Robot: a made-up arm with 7 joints.
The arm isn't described. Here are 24 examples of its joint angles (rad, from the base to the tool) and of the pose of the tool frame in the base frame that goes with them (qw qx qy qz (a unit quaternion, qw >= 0); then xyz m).
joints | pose
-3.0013 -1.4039 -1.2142 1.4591 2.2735 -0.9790 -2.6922 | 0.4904 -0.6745 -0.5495 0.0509 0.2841 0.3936 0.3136
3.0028 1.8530 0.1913 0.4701 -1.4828 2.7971 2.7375 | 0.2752 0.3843 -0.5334 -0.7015 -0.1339 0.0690 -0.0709
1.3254 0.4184 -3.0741 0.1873 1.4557 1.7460 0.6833 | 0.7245 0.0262 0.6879 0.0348 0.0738 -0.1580 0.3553
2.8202 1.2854 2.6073 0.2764 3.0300 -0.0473 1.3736 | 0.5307 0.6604 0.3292 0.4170 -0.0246 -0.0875 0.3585
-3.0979 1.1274 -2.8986 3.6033 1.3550 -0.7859 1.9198 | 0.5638 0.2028 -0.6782 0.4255 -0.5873 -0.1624 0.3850
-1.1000 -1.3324 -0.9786 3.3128 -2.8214 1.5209 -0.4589 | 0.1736 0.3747 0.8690 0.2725 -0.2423 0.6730 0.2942
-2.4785 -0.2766 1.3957 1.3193 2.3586 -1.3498 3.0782 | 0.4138 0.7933 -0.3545 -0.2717 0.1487 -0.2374 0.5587
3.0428 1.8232 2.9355 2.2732 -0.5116 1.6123 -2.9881 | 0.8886 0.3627 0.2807 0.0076 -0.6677 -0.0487 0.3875
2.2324 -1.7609 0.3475 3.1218 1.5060 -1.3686 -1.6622 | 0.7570 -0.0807 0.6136 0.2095 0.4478 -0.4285 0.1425
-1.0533 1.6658 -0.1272 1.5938 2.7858 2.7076 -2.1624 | 0.1286 -0.2147 0.1689 -0.9533 0.2525 -0.4509 -0.1346
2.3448 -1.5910 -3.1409 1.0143 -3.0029 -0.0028 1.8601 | 0.2359 -0.9440 -0.1650 0.1611 0.1339 -0.1229 -0.1695
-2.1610 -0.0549 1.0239 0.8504 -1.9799 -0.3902 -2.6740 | 0.2193 -0.2544 0.8924 -0.3015 0.2297 -0.2635 0.4072
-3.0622 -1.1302 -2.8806 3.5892 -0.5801 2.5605 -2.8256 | 0.0534 -0.2846 -0.9546 0.0694 0.5635 -0.0131 0.4719
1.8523 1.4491 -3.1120 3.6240 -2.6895 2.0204 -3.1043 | 0.4167 0.7137 -0.5358 0.1730 -0.2182 0.5615 0.0823
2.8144 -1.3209 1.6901 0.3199 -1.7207 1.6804 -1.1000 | 0.5025 -0.0229 -0.1193 0.8560 -0.0153 -0.2727 0.2997
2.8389 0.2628 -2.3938 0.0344 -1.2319 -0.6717 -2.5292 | 0.2334 -0.5219 0.7947 0.2041 0.0986 0.1789 0.3171
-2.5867 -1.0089 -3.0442 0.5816 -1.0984 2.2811 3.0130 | 0.6988 0.3961 -0.0631 0.5923 0.2692 0.0778 0.0985
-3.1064 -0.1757 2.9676 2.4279 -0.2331 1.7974 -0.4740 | 0.1814 0.9599 0.1153 0.1797 0.4098 -0.0630 0.7630
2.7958 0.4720 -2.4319 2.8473 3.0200 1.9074 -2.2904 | 0.3660 0.7659 -0.3481 -0.3978 -0.3135 0.1271 0.8696
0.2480 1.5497 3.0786 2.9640 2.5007 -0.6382 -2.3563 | 0.8515 -0.1940 0.4011 0.2767 0.6428 0.2387 0.3784
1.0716 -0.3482 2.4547 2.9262 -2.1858 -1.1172 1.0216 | 0.6683 0.7138 -0.0051 -0.2096 -0.1857 -0.3130 0.7602
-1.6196 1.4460 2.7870 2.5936 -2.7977 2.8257 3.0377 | 0.2436 -0.6029 -0.7362 -0.1873 0.0186 -0.6402 0.3417
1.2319 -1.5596 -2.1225 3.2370 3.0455 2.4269 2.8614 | 0.8004 -0.5706 0.0289 0.1814 -0.2993 -0.5572 0.2955
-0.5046 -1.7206 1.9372 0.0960 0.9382 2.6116 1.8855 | 0.5629 0.0784 -0.8226 -0.0176 -0.0855 0.1189 0.0816
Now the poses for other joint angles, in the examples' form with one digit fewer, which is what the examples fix.
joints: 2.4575 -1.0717 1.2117 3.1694 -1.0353 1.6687 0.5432
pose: 0.953 -0.097 -0.283 -0.037 0.446 -0.388 0.645
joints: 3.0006 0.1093 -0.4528 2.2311 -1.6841 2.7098 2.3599
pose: 0.281 -0.677 0.503 -0.458 -0.180 0.207 0.782
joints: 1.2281 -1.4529 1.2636 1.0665 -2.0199 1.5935 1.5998
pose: 0.334 0.054 0.139 -0.931 -0.454 -0.138 0.457
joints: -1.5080 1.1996 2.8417 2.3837 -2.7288 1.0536 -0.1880
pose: 0.493 0.621 -0.324 0.517 0.131 -0.587 0.712
